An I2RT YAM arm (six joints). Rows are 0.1 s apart.
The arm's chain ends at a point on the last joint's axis. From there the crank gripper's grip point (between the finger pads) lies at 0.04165 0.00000 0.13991 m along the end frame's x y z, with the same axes.
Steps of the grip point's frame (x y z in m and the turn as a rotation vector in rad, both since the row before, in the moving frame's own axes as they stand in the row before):
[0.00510 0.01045 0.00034 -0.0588 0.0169 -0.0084]
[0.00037 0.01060 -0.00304 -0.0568 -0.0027 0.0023]
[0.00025 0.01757 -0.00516 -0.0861 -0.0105 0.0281]
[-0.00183 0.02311 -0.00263 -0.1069 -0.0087 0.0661]
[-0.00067 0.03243 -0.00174 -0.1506 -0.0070 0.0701]
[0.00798 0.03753 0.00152 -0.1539 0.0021 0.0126]
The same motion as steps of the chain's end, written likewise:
[0.00271 0.00261 0.00129 -0.0588 0.0169 -0.0084]
[0.00076 0.00256 -0.00292 -0.0568 -0.0027 0.0023]
[0.00190 0.00437 -0.00502 -0.0861 -0.0105 0.0281]
[-0.00003 0.00547 -0.00204 -0.1069 -0.0087 0.0661]
[0.00114 0.00856 -0.00022 -0.1506 -0.0070 0.0701]
[0.00783 0.01557 0.00330 -0.1539 0.0021 0.0126]

